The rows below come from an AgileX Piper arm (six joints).
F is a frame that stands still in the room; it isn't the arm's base.
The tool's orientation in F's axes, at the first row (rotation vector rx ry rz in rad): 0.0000 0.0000 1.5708
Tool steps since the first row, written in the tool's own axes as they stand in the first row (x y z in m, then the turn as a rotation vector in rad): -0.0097 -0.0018 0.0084 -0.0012 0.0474 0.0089; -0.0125 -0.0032 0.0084 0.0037 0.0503 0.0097; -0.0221 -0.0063 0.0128 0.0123 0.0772 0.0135; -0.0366 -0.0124 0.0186 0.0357 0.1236 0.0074; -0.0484 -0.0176 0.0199 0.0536 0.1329 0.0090; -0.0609 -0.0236 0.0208 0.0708 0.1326 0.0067; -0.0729 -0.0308 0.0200 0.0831 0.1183 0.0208; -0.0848 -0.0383 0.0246 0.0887 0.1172 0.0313; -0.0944 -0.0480 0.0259 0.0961 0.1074 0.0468
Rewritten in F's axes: 0.0018 -0.0097 0.0084 -0.0474 -0.0012 0.0089; 0.0032 -0.0125 0.0084 -0.0503 0.0037 0.0097; 0.0063 -0.0221 0.0128 -0.0772 0.0123 0.0135; 0.0124 -0.0366 0.0186 -0.1236 0.0357 0.0074; 0.0176 -0.0484 0.0199 -0.1329 0.0536 0.0090; 0.0236 -0.0609 0.0208 -0.1326 0.0708 0.0067; 0.0308 -0.0729 0.0200 -0.1183 0.0831 0.0208; 0.0383 -0.0848 0.0246 -0.1172 0.0887 0.0313; 0.0480 -0.0944 0.0259 -0.1074 0.0961 0.0468
